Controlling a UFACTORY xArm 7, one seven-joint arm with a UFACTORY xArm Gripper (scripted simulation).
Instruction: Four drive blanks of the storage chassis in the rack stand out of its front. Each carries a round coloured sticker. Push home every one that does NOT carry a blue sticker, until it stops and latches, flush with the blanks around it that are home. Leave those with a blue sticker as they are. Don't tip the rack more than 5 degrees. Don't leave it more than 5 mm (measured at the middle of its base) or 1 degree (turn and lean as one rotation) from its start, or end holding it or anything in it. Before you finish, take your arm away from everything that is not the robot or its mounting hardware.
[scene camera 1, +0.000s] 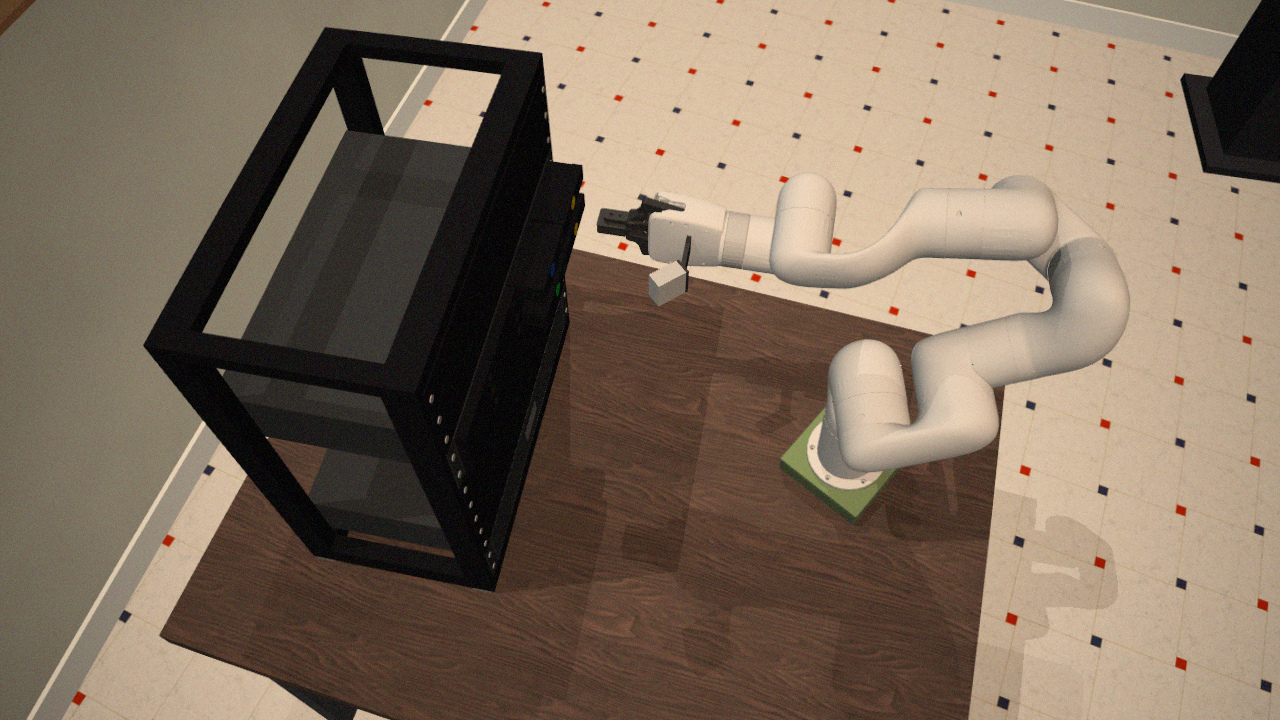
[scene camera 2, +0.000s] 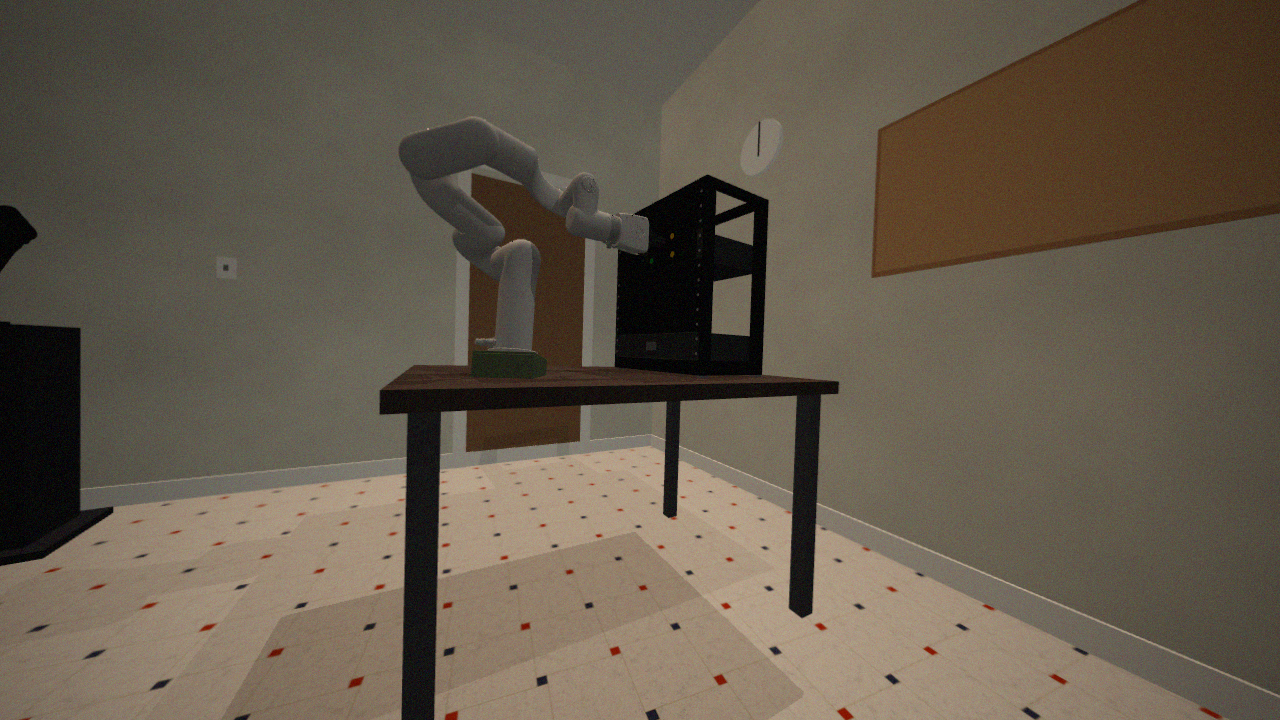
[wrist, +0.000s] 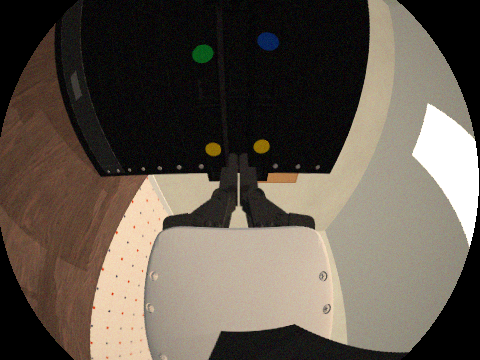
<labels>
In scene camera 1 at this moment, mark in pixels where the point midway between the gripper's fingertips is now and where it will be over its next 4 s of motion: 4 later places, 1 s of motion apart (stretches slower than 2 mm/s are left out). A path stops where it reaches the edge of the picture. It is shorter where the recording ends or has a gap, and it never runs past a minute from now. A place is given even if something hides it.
My gripper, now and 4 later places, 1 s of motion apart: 598, 220; 600, 284; 568, 292; 551, 289; 540, 287
</labels>
